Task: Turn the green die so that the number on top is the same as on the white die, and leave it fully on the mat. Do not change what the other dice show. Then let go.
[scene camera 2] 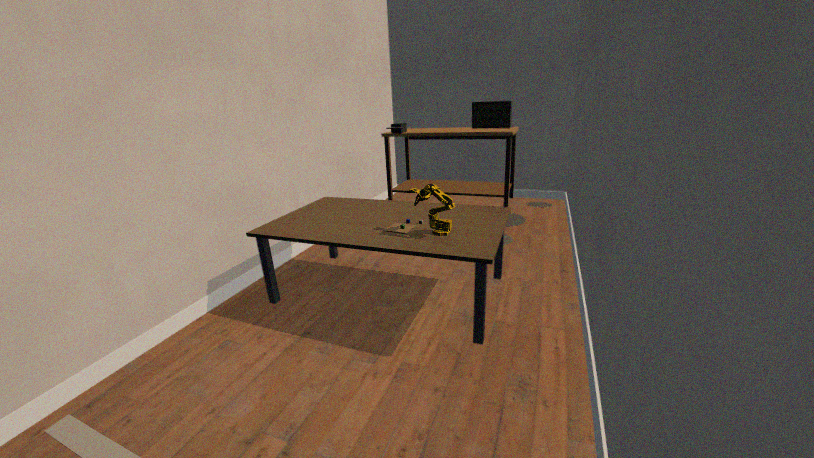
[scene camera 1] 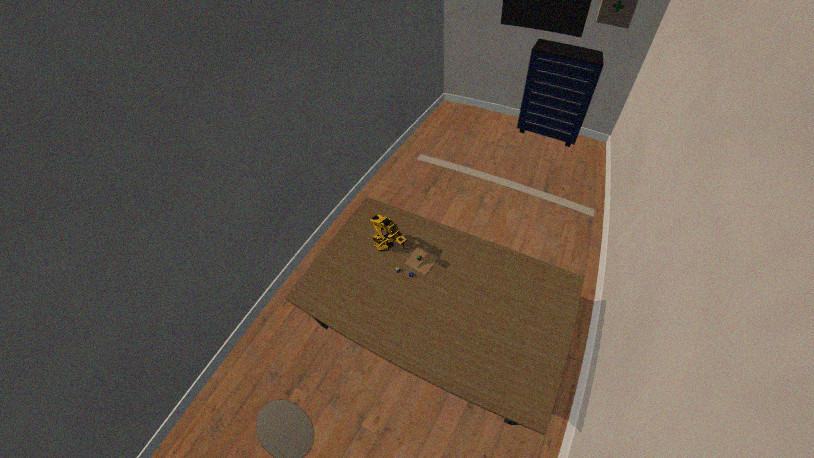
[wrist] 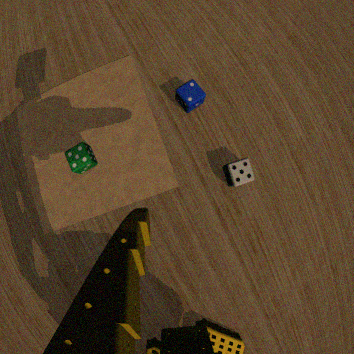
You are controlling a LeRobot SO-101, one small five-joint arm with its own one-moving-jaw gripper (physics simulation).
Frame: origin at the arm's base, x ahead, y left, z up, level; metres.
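Where they show: hand, tool point: [scene camera 2: 415, 205] [scene camera 1: 403, 248] [wrist: 148, 221]; arm's base, link origin: [scene camera 2: 438, 232] [scene camera 1: 386, 245] [wrist: 185, 344].
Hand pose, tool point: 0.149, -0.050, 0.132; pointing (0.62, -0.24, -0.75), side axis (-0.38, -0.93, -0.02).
Note:
Each offset is from my tool point to the centre of the thing, as dx, dy, dz. Level surfaces: height alone.
The green die @[+0.065, +0.047, -0.118] [scene camera 1: 418, 258] [scene camera 2: 403, 226] [wrist: 81, 158] lies flat, fully on the light square mat @[+0.083, +0.043, -0.130] [scene camera 1: 424, 270] [wrist: 125, 175], and its top appears to show four pips. The white die @[-0.007, -0.070, -0.122] [scene camera 1: 397, 269] [scene camera 2: 420, 222] [wrist: 241, 172] stands on the table off the mat, with five on top. The blue die @[+0.073, -0.064, -0.122] [scene camera 1: 410, 274] [scene camera 2: 408, 221] [wrist: 190, 96] lies off the mat's edge, with two on top. My gripper [scene camera 1: 404, 243] [scene camera 2: 416, 197] is fully open and empty, raised above the table. In the wrist view one notched jaw shows; the moving jaw is out of the picture.
The table @[dz -0.131] [scene camera 1: 483, 319] [scene camera 2: 341, 222] carries the arm's yellow base [scene camera 1: 381, 246] [scene camera 2: 441, 227] beside the mat. The arm's shadow falls across part of the mat. A blue drawer cabinet [scene camera 1: 560, 93] and a shelf bench [scene camera 2: 449, 131] stand away from the table.

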